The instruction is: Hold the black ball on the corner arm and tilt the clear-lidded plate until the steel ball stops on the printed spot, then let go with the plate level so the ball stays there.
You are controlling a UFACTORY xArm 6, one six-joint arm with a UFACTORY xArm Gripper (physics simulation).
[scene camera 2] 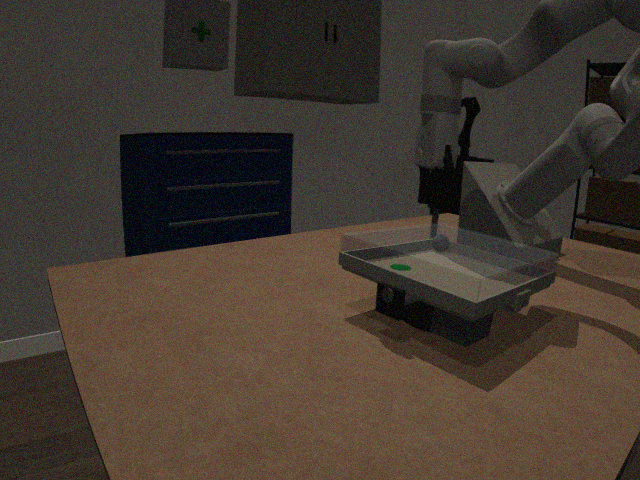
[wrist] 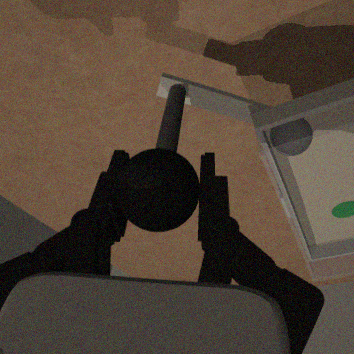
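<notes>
The black ball (wrist: 159,190) stands on a dark post at the end of the corner arm (wrist: 215,100). My gripper (wrist: 165,168) is shut on the black ball, with a finger on each side; in the scene view the ball and fingertips are hidden behind the plate. The clear-lidded plate (scene camera 2: 413,283) (wrist: 334,250) stands on a dark base. The grey steel ball (scene camera 2: 440,242) (wrist: 292,136) is inside it, in the corner nearest the corner arm. The green printed spot (scene camera 2: 400,267) (wrist: 345,209) lies apart from the steel ball, on the pale plate floor.
The plate's dark base (scene camera 2: 460,326) stands on the wooden table (scene camera 2: 232,361). A grey angled block (scene camera 2: 485,206) and the robot's own arm (scene camera 2: 553,165) stand behind the plate at the right. A blue drawer cabinet (scene camera 2: 206,201) is by the far wall.
</notes>
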